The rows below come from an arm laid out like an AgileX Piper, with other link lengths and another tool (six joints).
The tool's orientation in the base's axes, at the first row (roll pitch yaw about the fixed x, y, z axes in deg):
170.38, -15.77, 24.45
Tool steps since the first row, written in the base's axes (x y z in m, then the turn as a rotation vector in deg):
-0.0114, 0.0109, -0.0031, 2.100, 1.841, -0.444
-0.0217, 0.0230, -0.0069, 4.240, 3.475, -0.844
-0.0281, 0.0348, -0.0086, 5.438, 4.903, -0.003
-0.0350, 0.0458, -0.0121, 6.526, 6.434, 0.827
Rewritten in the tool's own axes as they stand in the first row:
-0.0065, -0.0147, -0.0011, 2.452, -0.988, 1.003
-0.0117, -0.0301, -0.0012, 4.869, -1.765, 1.985
-0.0131, -0.0436, -0.0021, 6.716, -2.499, 1.503
-0.0157, -0.0567, -0.0014, 8.505, -3.369, 0.993

